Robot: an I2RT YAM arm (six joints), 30 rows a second.
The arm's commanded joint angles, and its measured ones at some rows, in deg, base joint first. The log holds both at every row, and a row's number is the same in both.
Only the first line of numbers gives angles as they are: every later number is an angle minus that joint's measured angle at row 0.
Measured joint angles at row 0:
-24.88, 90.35, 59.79, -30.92, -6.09, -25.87
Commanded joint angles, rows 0 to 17:
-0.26, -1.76, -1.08, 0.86, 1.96, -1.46
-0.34, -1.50, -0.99, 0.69, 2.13, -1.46
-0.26, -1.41, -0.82, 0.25, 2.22, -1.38
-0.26, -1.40, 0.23, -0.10, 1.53, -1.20
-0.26, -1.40, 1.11, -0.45, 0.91, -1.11
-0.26, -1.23, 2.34, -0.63, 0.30, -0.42
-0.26, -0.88, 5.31, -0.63, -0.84, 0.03
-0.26, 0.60, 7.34, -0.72, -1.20, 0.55
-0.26, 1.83, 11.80, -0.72, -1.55, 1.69
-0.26, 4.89, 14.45, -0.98, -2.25, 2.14
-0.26, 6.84, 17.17, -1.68, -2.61, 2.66
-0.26, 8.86, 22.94, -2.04, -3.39, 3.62
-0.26, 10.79, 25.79, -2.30, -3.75, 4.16
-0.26, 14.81, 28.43, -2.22, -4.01, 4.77
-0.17, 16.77, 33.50, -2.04, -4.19, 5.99
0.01, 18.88, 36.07, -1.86, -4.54, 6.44
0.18, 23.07, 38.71, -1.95, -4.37, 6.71
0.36, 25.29, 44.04, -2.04, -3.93, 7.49
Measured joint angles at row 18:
0.02, 18.79, 35.32, -2.09, -2.77, 3.89
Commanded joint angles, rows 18 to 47:
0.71, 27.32, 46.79, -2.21, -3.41, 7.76
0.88, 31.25, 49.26, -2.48, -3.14, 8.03
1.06, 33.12, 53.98, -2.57, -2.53, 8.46
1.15, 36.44, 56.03, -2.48, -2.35, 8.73
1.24, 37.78, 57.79, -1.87, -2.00, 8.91
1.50, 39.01, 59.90, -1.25, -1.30, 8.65
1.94, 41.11, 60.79, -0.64, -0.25, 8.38
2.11, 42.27, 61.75, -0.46, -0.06, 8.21
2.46, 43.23, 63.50, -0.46, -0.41, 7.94
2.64, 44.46, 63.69, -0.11, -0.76, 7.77
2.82, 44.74, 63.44, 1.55, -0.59, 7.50
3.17, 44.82, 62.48, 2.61, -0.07, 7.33
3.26, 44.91, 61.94, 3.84, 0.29, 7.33
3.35, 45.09, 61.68, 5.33, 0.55, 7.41
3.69, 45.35, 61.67, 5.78, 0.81, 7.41
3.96, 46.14, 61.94, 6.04, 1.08, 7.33
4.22, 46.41, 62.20, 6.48, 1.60, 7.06
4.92, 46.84, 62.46, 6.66, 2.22, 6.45
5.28, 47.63, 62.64, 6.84, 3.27, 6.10
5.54, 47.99, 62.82, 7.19, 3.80, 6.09
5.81, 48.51, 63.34, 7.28, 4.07, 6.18
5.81, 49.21, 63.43, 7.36, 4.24, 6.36
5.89, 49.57, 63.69, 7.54, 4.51, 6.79
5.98, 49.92, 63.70, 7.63, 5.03, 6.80
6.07, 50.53, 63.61, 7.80, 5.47, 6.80
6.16, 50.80, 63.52, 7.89, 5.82, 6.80
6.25, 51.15, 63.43, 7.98, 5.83, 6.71
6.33, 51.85, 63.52, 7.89, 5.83, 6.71
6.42, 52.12, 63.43, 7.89, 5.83, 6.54
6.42, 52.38, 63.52, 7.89, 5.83, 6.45
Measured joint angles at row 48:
6.09, 51.25, 61.51, 5.31, 4.44, 6.78
